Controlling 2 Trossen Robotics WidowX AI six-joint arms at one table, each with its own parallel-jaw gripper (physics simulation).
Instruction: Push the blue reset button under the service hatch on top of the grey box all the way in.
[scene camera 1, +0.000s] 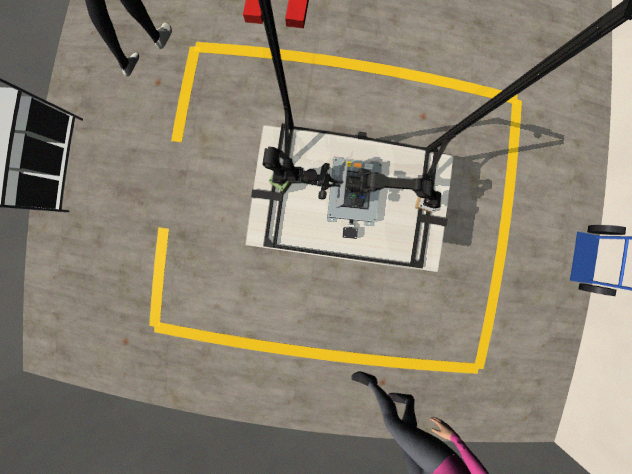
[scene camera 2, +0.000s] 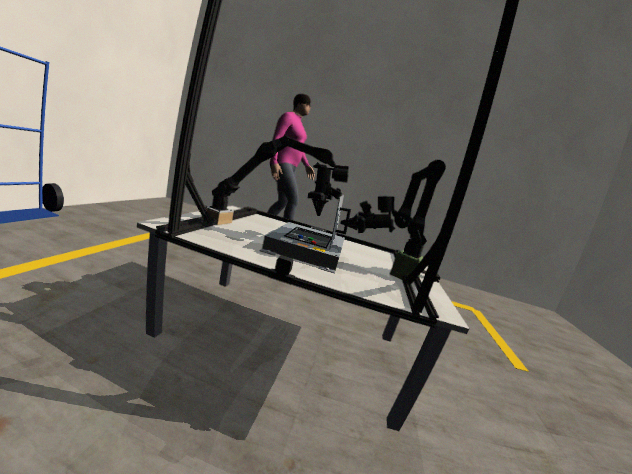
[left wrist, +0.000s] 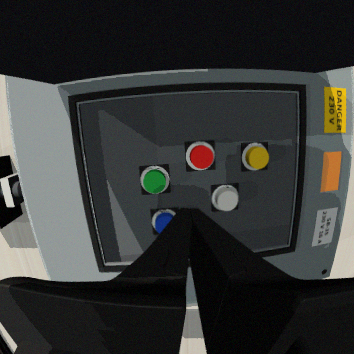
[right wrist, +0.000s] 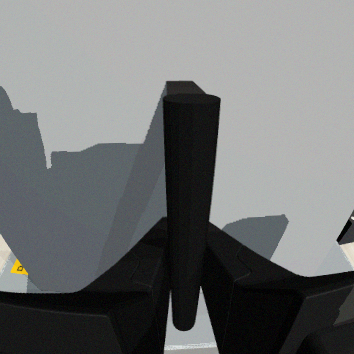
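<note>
The blue button (left wrist: 163, 224) (scene camera 2: 301, 236) (scene camera 1: 362, 196) sits in the dark recess on top of the grey box (left wrist: 45, 175) (scene camera 2: 275, 245) (scene camera 1: 334, 211), beside the green button (left wrist: 154, 181). My left gripper (left wrist: 187, 216) (scene camera 2: 319, 213) is shut and empty, pointing down above the recess. In the left wrist view its fingers cover the blue button's lower right part. How deep the button sits cannot be told. The service hatch (right wrist: 260, 150) (scene camera 2: 336, 219) stands upright beside the recess. My right gripper (right wrist: 180, 224) (scene camera 2: 345, 221) is shut on its black handle (right wrist: 192, 150).
Red (left wrist: 201, 157), yellow (left wrist: 258, 157) and white (left wrist: 225, 198) buttons share the recess. A black part (scene camera 1: 350, 232) (scene camera 2: 283, 266) adjoins the box. A green bin (scene camera 2: 404, 264) and a tan box (scene camera 2: 223, 217) stand by the arm bases. A person (scene camera 2: 290, 147) is behind the table.
</note>
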